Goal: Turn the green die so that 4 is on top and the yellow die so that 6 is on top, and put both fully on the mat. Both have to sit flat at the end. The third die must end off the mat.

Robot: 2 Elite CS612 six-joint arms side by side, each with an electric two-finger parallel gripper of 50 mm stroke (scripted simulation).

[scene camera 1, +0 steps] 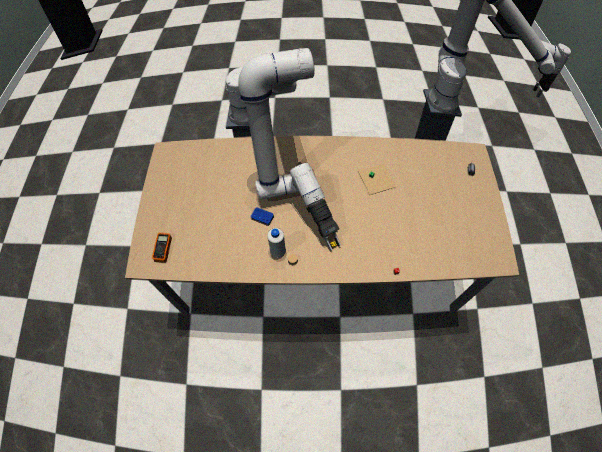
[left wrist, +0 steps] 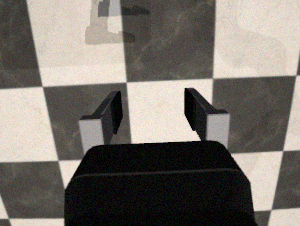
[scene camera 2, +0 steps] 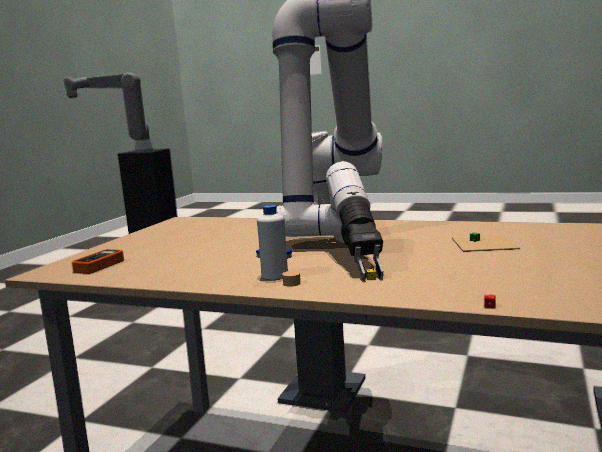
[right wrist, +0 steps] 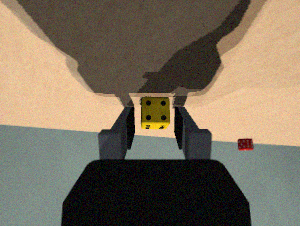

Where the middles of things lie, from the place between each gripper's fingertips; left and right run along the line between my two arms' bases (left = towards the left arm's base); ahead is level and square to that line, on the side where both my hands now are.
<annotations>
My right hand point(scene camera 2: 373, 275) is 10 mm above the yellow die point(right wrist: 155, 112). The rest, counted from my right hand: thin tan mat point(scene camera 2: 492, 242) 310 mm behind, 260 mm to the left, 20 mm below; multimeter point(scene camera 2: 108, 257) 70 mm behind, 750 mm to the right.
My left hand is 114 cm to the left of the thin tan mat, 45 cm short of it and 17 cm above it.
</annotations>
